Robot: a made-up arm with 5 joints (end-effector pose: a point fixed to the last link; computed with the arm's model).
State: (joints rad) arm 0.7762 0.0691 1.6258 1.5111 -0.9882
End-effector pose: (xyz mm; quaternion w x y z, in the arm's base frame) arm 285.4 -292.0 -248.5 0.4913 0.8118 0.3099 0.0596
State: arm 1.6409 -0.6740 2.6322 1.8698 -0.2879
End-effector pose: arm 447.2 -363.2 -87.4 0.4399 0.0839 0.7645 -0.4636
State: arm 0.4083 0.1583 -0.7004 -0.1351 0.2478
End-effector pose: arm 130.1 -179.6 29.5 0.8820 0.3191 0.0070 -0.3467
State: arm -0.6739 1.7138 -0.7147 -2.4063 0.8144
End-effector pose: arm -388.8 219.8 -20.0 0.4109 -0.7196 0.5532 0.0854
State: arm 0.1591 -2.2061 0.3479 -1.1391 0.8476
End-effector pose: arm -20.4 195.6 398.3 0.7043 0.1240 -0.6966 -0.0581
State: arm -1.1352 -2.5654 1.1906 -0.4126 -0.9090
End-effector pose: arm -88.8 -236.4 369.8 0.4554 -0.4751 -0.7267 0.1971
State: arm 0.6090 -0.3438 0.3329 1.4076 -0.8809
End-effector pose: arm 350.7 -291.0 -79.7 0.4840 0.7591 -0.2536 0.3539
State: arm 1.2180 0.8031 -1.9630 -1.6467 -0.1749
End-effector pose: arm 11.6 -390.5 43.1 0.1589 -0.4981 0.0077 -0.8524
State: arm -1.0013 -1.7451 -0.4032 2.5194 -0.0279
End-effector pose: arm 476.8 -215.5 300.1 0.5473 -0.2210 0.4206 -0.6891
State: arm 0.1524 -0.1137 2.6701 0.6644 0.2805
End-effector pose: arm 229.4 272.7 -121.7 0.1105 -0.0233 0.8311 0.5446
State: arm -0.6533 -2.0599 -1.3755 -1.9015 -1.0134
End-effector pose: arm 145.6 -115.2 411.9 0.6866 0.2837 -0.4987 -0.4465
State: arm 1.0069 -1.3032 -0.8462 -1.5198 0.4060
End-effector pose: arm 299.2 134.3 198.1 0.8140 -0.1069 -0.4748 -0.3170
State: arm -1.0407 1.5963 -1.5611 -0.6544 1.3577
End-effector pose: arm -103.0 16.1 39.2 0.1108 -0.2036 0.6866 -0.6891
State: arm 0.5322 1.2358 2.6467 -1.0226 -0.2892
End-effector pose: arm -76.2 -42.5 -48.1 0.1900 0.4923 0.3299 0.7827
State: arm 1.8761 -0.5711 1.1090 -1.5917 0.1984
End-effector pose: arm 217.2 -324.7 -6.2 0.1997 -0.9088 0.1203 0.3459
